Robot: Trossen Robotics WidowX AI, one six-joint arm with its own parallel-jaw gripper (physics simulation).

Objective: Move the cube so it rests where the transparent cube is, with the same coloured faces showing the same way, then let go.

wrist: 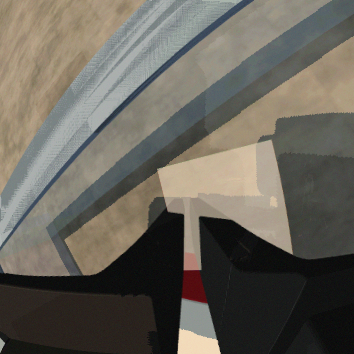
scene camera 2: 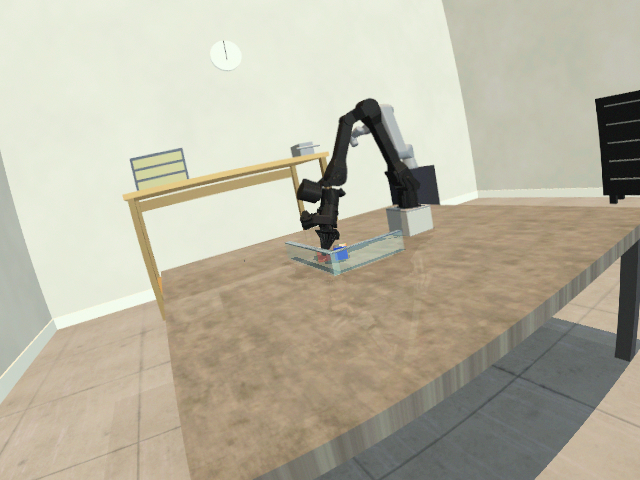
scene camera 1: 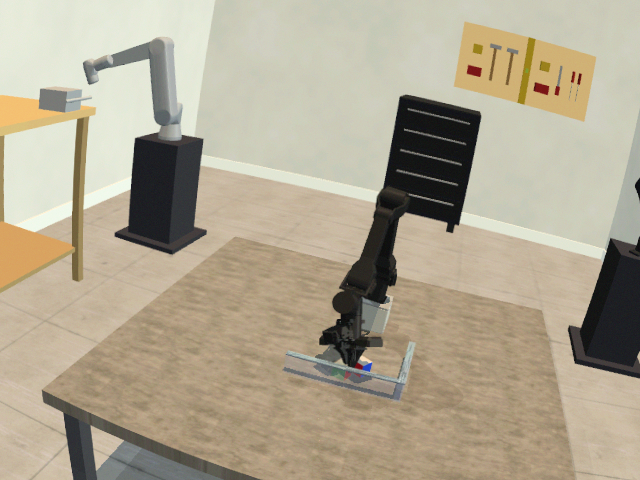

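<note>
The solid cube (scene camera 1: 366,367) (scene camera 2: 341,253) (wrist: 195,287) sits on the table inside the corner of a clear low wall. It shows a white top with red and blue sides in the first scene view. The transparent cube (scene camera 1: 339,372) (scene camera 2: 322,257) (wrist: 225,175) is close beside it, with a pale top and faint green and red sides. My gripper (scene camera 1: 352,363) (scene camera 2: 325,247) (wrist: 185,206) is shut, with a thin gap between its fingers. It points down at the cubes. In the wrist view the fingers hide most of the solid cube; its red and white faces show through the gap.
The clear wall (scene camera 1: 310,358) (scene camera 2: 336,264) (wrist: 100,97) forms an L around two sides of the cubes. The arm's pale base block (scene camera 1: 375,316) (scene camera 2: 413,221) stands behind them on the table (scene camera 1: 206,330) (scene camera 2: 289,335).
</note>
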